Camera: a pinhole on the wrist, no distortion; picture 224 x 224 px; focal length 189.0 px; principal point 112.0 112.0 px. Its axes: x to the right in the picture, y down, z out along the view. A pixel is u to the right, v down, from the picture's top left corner.
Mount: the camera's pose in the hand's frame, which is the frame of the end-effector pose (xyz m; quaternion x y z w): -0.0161 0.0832 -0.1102 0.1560 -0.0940 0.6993 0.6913
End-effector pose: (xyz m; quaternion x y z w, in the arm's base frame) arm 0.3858 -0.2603 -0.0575 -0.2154 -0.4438 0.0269 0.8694
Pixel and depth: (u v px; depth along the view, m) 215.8 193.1 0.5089
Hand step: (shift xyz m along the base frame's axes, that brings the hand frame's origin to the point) -0.4663 0.2713 0.0393
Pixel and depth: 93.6 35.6 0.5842
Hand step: -0.1704 0.0522 0.4750
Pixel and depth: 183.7 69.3 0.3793
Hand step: -0.1494 0.2055 0.1904
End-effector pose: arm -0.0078 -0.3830 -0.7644 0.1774 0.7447 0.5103 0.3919
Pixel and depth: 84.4 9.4 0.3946
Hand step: 0.0362 0.2482 -0.2230
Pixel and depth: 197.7 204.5 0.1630
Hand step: 0.0951 0.0316 0.1041
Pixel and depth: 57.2 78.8 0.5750
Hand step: 0.2273 0.2006 -0.3589
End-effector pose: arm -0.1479 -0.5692 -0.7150 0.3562 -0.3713 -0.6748 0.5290
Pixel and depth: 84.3 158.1 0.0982
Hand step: 0.0404 0.0223 0.0234
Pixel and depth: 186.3 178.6 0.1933
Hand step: -0.0387 0.0638 0.1292
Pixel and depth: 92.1 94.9 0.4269
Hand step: -0.2943 -0.0076 0.0284
